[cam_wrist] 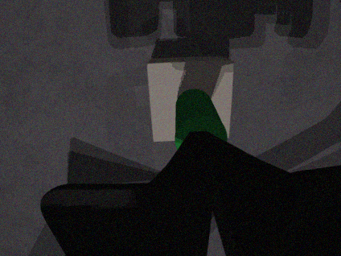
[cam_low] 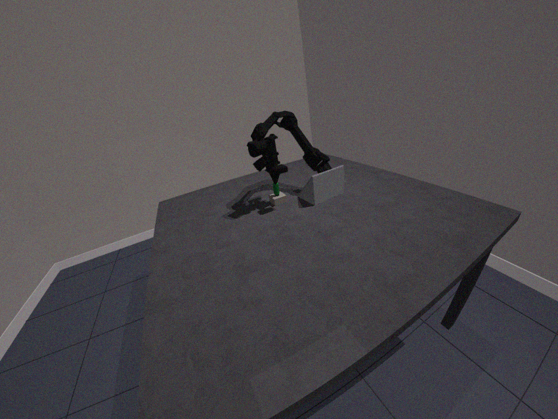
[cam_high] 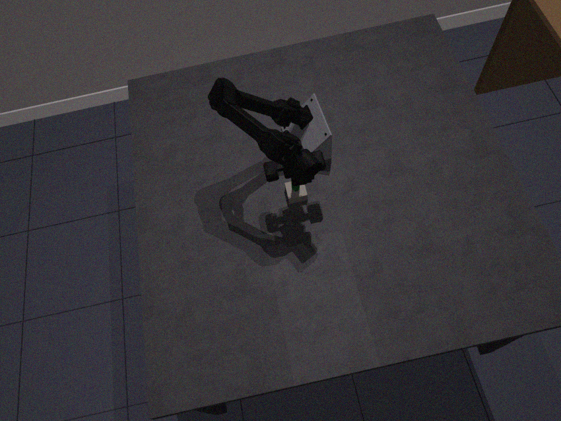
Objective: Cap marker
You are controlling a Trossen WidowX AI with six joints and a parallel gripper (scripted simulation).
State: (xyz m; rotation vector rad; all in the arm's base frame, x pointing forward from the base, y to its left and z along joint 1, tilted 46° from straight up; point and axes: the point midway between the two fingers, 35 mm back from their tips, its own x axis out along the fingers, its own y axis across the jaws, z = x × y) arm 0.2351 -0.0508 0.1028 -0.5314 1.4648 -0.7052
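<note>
My gripper tip is now 20 mm above the green cap. Round my gripper tip: dark marker: 30 mm below.
</note>
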